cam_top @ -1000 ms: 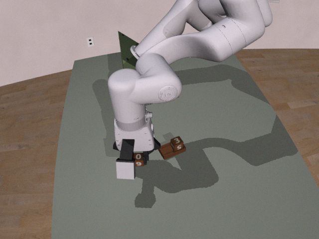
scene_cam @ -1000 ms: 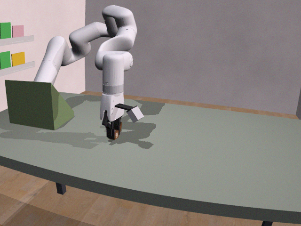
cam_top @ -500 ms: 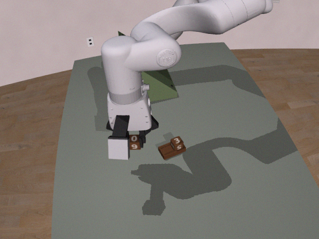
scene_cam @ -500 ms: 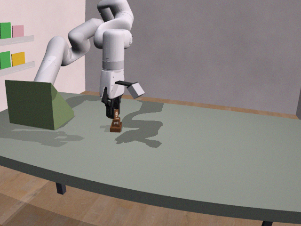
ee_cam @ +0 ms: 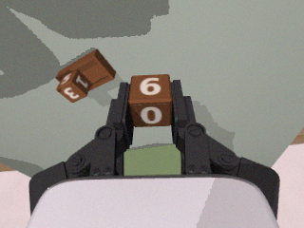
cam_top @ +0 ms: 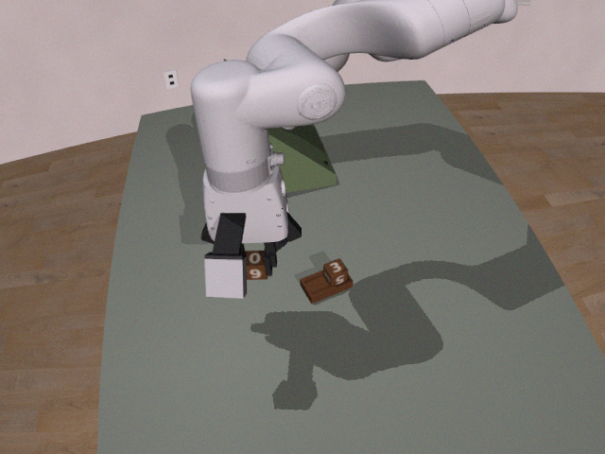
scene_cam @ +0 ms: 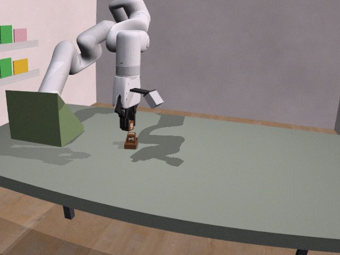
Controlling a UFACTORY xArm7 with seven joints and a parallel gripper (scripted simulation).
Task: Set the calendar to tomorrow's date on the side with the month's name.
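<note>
My hand is 1 cm above the brown cube. Also, from my hand: tray: 3 cm behind, 10 cm to the left, 12 cm below.
</note>
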